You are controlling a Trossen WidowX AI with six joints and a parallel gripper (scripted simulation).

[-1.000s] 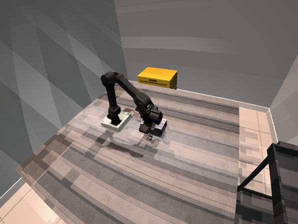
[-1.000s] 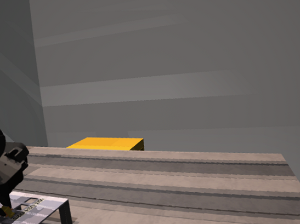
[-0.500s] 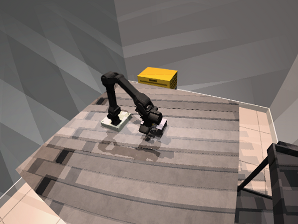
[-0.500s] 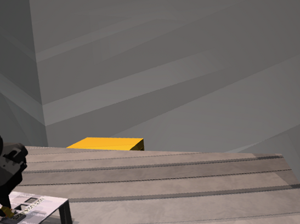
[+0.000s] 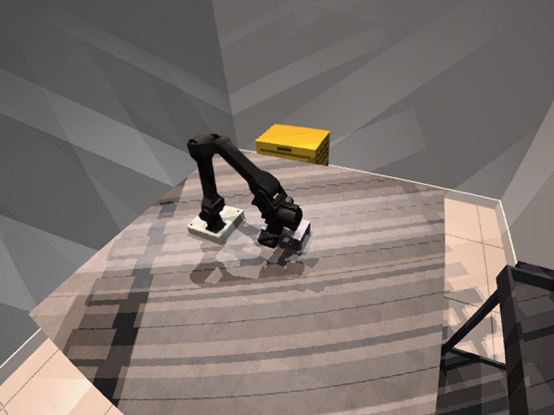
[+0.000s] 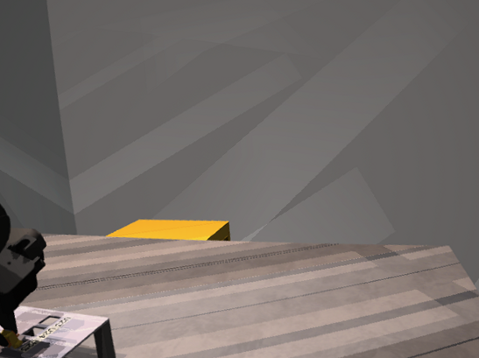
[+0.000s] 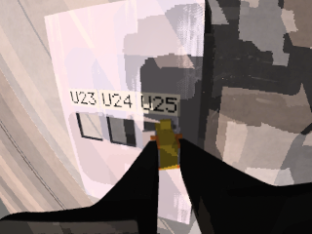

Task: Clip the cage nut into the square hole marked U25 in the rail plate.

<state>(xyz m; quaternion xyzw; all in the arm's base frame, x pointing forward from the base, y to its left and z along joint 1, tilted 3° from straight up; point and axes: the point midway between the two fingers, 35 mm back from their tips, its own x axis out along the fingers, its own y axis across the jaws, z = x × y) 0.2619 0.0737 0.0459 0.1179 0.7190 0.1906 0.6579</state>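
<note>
The cage nut lies 10 mm below my gripper tip.
</note>
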